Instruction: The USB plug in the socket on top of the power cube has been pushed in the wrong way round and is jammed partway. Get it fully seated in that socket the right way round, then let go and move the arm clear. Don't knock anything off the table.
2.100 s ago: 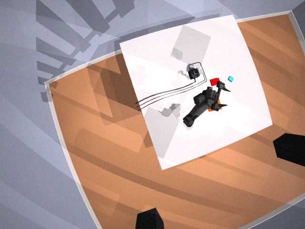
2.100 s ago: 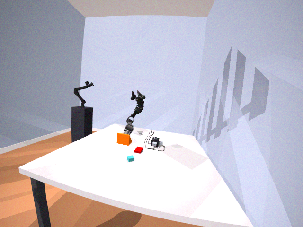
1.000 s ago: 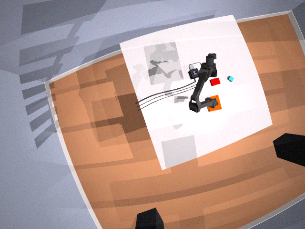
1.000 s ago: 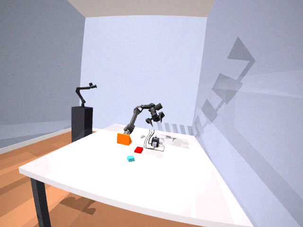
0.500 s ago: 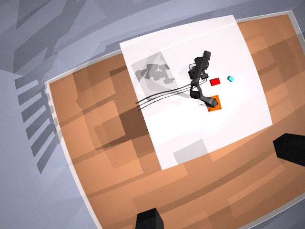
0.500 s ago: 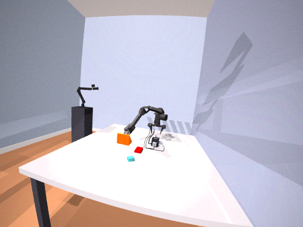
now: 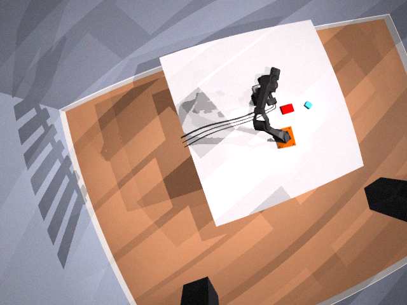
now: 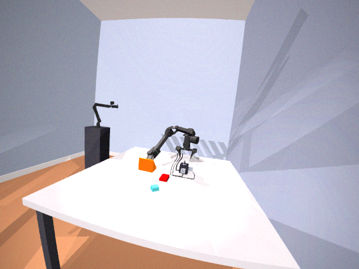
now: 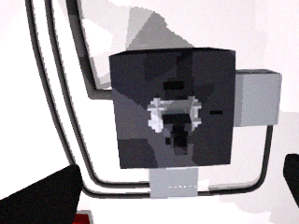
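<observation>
Now: gripper tip 40 mm above the dark usb plug. Also, from my gripper tip: red block: 170 mm to the right, 150 mm behind, 120 mm below; then cyan block: 350 mm to the right, 180 mm behind, 120 mm below.
</observation>
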